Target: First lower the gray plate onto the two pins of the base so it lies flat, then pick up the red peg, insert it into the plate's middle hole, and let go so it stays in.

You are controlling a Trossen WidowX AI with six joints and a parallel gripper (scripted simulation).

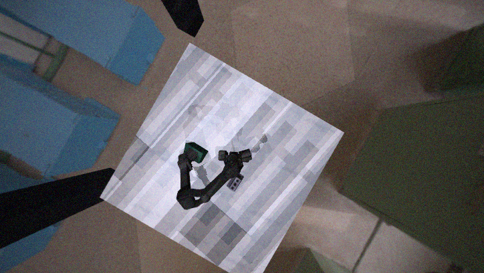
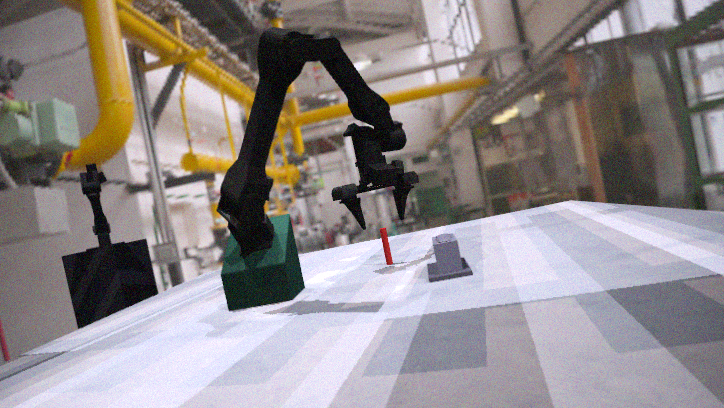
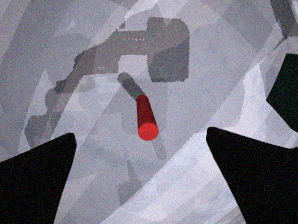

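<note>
Now: gripper tip 5 cm above the red peg. The rest, counted from my gripper tip: dark base 10 cm ahead, 18 cm to the right, 8 cm below; gray plate 10 cm ahead, 18 cm to the right, 4 cm below.
</note>
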